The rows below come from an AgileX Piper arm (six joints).
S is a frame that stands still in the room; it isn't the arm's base.
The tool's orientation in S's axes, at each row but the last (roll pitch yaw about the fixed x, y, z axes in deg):
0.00, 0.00, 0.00
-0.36, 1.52, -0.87
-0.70, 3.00, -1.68
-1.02, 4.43, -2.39
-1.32, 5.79, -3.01
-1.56, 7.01, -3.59
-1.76, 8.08, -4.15
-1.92, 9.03, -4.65
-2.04, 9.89, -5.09
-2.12, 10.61, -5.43
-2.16, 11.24, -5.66
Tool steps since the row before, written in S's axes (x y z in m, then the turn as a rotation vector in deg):
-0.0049, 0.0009, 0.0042, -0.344, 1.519, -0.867
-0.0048, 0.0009, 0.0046, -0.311, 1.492, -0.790
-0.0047, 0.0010, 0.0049, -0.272, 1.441, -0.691
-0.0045, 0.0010, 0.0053, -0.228, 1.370, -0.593
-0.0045, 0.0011, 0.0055, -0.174, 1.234, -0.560
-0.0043, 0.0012, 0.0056, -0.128, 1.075, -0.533
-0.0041, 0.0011, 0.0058, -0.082, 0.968, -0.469
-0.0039, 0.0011, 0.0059, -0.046, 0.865, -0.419
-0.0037, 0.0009, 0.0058, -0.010, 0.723, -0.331
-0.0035, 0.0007, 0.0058, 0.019, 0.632, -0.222
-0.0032, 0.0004, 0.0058, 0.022, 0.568, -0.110
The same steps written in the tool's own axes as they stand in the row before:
-0.0049, 0.0009, 0.0042, -0.344, 1.519, -0.867
-0.0049, 0.0008, 0.0045, -0.313, 1.492, -0.789
-0.0050, 0.0008, 0.0047, -0.278, 1.441, -0.689
-0.0049, 0.0007, 0.0049, -0.238, 1.370, -0.589
-0.0051, 0.0007, 0.0050, -0.181, 1.236, -0.553
-0.0050, 0.0008, 0.0050, -0.129, 1.080, -0.524
-0.0049, 0.0006, 0.0052, -0.084, 0.974, -0.456
-0.0049, 0.0006, 0.0052, -0.049, 0.872, -0.403
-0.0047, 0.0004, 0.0051, -0.016, 0.731, -0.313
-0.0046, 0.0002, 0.0051, 0.001, 0.639, -0.202
-0.0043, -0.0001, 0.0051, -0.012, 0.571, -0.093

